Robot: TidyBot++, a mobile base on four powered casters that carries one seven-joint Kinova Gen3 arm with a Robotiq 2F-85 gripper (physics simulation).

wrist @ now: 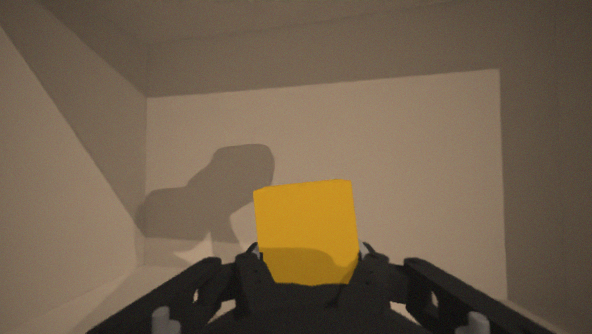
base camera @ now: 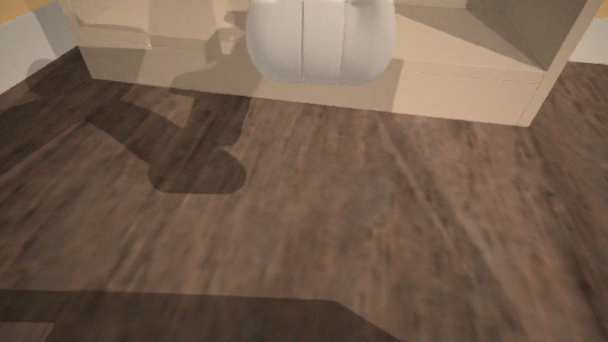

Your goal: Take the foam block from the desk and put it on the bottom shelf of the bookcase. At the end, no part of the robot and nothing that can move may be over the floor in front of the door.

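Frame: origin at the arm's base, x ahead, y left, z up, level; millimetres.
Seen in the pictures: gripper, fingertip midpoint: [wrist: 309, 248].
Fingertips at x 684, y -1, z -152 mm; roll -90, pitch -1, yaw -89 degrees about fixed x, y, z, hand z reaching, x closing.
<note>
A point is followed by its place in that frame.
The yellow foam block [wrist: 306, 225] {y 0, x 648, z -125 mm} is between the fingers of my gripper [wrist: 309, 248] {y -1, x 684, z -152 mm}, which is shut on it, in the wrist view. Block and fingers are inside the bottom compartment of the bookcase [base camera: 460, 95] {y -250, x 620, z -349 mm} [wrist: 400, 150] {y -165, x 898, z -55 mm}, facing its back panel. The bottom shelf shows low at the left of the wrist view; the gap between block and shelf is hard to judge. In the base camera view a rounded white part of my arm hangs in front of the bookcase's lower edge and hides part of the shelf. The gripper and block do not show there.
The bookcase's side panels stand close on both sides, and the underside of the shelf above shows at the top of the wrist view. Wooden floor [base camera: 320, 200] {y -21, x 416, z -396 mm} lies before the bookcase, with shadows of the arm on it. White baseboards [base camera: 25, 55] {y 531, x 715, z -362 mm} run at left and right. The door does not show.
</note>
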